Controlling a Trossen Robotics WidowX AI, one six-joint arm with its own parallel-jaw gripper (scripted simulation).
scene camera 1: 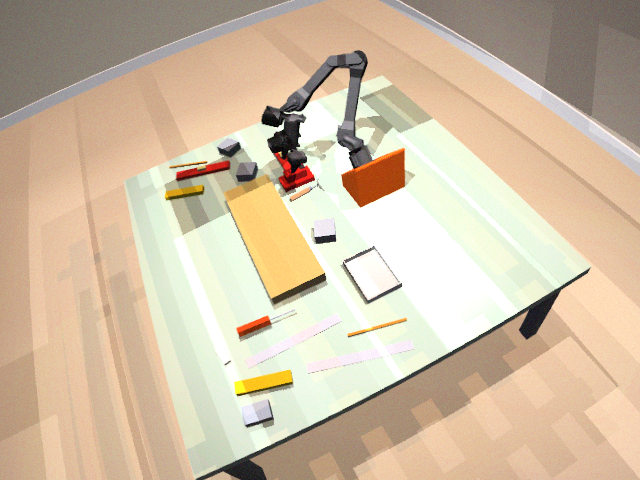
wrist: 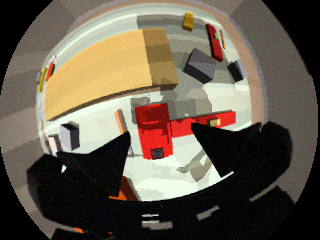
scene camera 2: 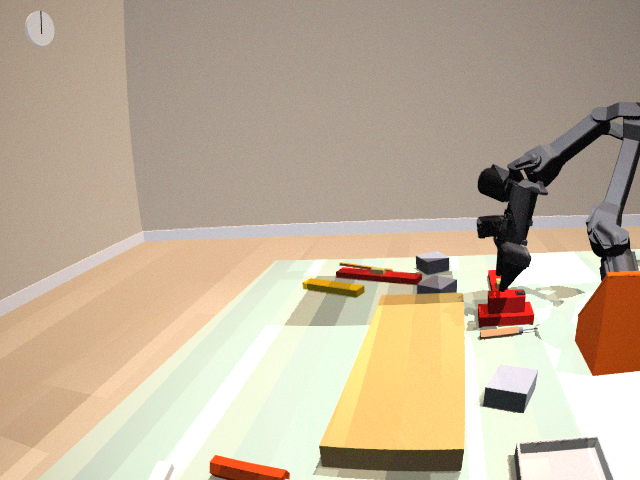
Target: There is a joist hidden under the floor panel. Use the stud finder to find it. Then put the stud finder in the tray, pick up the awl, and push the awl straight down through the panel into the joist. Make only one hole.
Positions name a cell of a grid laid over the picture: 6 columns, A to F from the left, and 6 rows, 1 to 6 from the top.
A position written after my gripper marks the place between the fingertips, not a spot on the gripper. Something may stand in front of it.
Note:
My gripper (scene camera 2: E4) is open and holds nothing. Further things: a red stud finder (scene camera 2: E4), a yellow bar (scene camera 2: C4), a yellow bar (scene camera 1: C5), a red level (scene camera 2: D4), a grey block (scene camera 2: E5), a red level (wrist: D4), a grey block (wrist: D2) and a white tray (scene camera 1: D4).
The red stud finder is seen too in the wrist view (wrist: C4). My gripper shows as well in scene camera 1 (scene camera 1: C3) and in the wrist view (wrist: D4).

